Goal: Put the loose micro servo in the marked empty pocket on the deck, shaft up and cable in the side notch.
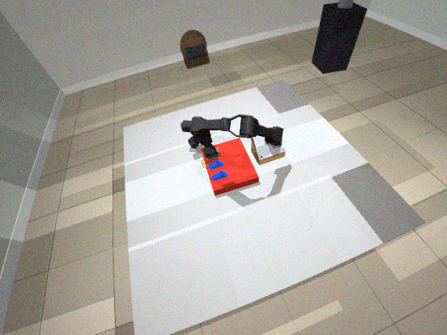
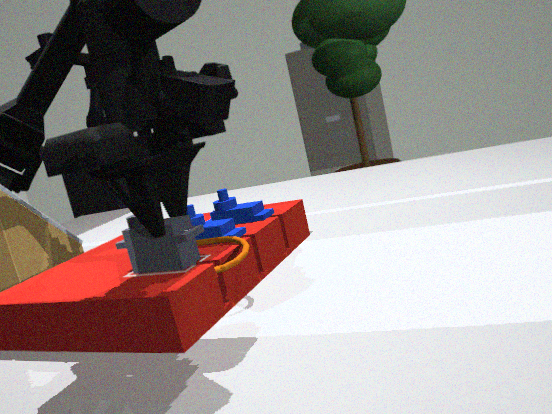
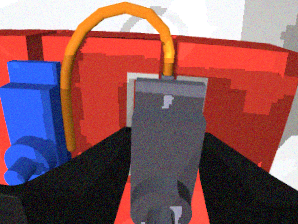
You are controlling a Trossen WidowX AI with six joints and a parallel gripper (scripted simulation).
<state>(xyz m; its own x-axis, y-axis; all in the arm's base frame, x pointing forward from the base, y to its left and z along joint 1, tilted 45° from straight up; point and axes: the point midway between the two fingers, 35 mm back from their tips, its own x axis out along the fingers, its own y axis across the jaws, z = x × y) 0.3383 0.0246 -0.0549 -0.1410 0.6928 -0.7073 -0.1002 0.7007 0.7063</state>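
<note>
My gripper tip is 130 mm past the red deck, 60 mm to the right of it and 60 mm above it.
</note>
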